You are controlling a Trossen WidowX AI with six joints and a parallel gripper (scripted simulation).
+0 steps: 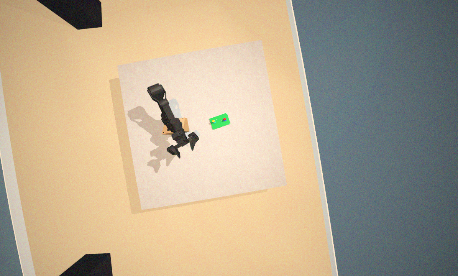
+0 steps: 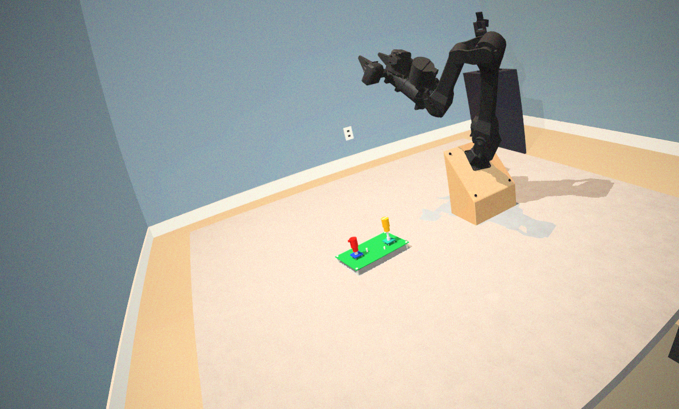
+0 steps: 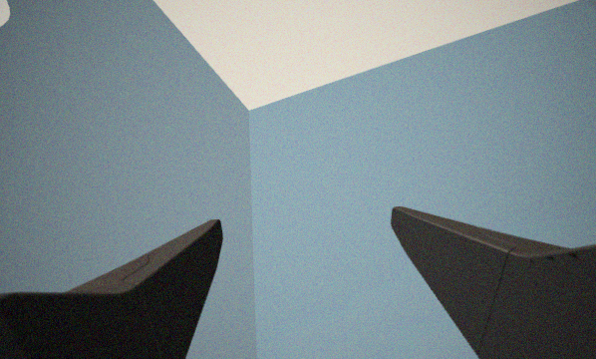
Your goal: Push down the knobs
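The orange knob is 41 cm below my gripper tip, 22 cm to the left of it and 13 cm ahead of it. Also, from my gripper tip: red knob (42 cm below, 23 cm to the left, 22 cm ahead).
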